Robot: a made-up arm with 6 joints.
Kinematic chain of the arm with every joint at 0, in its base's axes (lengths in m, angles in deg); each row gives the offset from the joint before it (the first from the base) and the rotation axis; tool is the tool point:
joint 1: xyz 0 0 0.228 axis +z
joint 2: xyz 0 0 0 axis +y
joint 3: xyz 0 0 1.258 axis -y
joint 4: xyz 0 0 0 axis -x
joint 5: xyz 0.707 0 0 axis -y
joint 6: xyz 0 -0.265 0 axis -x
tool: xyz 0 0 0
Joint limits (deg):
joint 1: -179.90..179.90
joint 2: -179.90..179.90
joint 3: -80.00..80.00
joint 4: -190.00..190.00
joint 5: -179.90..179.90
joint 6: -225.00..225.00
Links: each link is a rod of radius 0.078 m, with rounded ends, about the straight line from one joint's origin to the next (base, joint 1, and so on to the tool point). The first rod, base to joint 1, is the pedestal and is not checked.
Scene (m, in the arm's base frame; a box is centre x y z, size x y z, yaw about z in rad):
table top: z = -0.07
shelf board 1: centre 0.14 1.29 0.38 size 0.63 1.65 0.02 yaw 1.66
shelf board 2: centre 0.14 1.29 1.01 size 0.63 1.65 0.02 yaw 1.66
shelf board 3: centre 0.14 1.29 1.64 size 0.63 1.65 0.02 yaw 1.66
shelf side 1: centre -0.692 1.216 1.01 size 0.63 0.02 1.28 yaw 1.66
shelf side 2: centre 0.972 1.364 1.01 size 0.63 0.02 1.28 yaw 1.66
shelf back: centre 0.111 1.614 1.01 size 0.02 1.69 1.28 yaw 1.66
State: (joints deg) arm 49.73 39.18 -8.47 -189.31 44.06 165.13
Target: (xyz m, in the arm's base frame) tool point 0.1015 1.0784 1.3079
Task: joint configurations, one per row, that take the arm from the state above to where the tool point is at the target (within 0.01 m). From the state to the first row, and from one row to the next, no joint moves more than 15 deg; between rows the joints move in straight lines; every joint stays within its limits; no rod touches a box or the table.
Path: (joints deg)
1: 41.11 34.39 -19.64 -185.18 44.06 165.13
2: 32.49 29.60 -30.81 -181.05 44.06 165.13
3: 46.13 15.46 -22.77 -182.50 44.06 165.13
4: 59.76 1.32 -14.72 -183.96 44.06 165.13
5: 65.22 8.84 -6.22 -186.98 44.06 165.13
6: 70.68 16.36 2.29 -190.00 44.06 165.13

